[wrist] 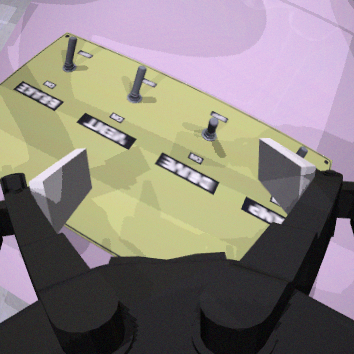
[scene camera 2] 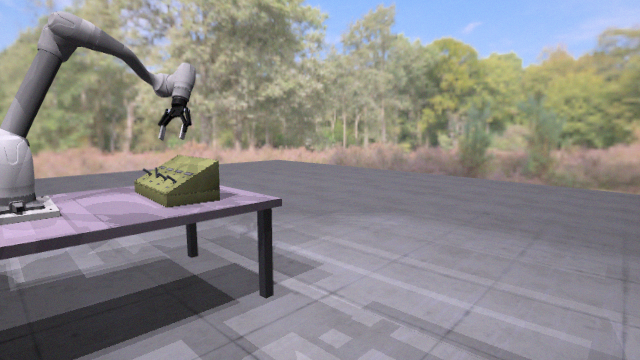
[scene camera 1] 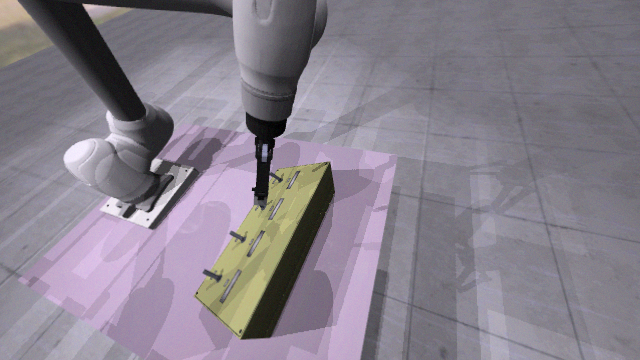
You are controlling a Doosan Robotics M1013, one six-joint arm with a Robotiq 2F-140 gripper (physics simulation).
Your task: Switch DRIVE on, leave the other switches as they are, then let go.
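Frame: origin at the arm's base, x back, y right, z up, level; metres.
Seen in the pictures: gripper, fingertip midpoint: (wrist: 172, 163) (scene camera 2: 171, 139); arm's base, origin of the base link: (scene camera 2: 13, 207) (scene camera 1: 147, 191).
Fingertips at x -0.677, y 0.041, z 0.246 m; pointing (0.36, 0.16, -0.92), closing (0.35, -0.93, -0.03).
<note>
Offsets run from my fingertips to a thing's top centre. Level surfaces: height alone.
My gripper (scene camera 1: 260, 202) (scene camera 2: 172, 135) (wrist: 172, 163) is open and empty, its fingers wide apart. It hangs above the yellow-green switch box (scene camera 1: 295, 220) (scene camera 2: 195, 192) (wrist: 125, 200), clear of the levers. The DRIVE lever @(dx +0.079, dy -0.018, dz -0.137 m) (scene camera 2: 156, 173) (wrist: 212, 129) stands more upright than the others, angled differently towards the ON side; in scene camera 1 the gripper hides it. The BRAKE lever @(dx +0.135, dy +0.216, dz -0.149 m) (wrist: 71, 54) and the VENT lever @(dx +0.113, dy +0.098, dz -0.149 m) (wrist: 137, 84) lean towards their OFF plates. The fourth lever @(dx +0.070, dy -0.138, dz -0.149 m) (wrist: 302, 151) is mostly hidden behind a finger in the wrist view.
The box stands on a pink-topped table @(dz -0.281 m) (scene camera 1: 350, 345) (scene camera 2: 240, 194), near its far edge from the arm's base. The arm's base plate (scene camera 1: 155, 215) (scene camera 2: 50, 210) is on the same table. Grey tiled floor (scene camera 1: 500, 200) (scene camera 2: 425, 280) surrounds it.
</note>
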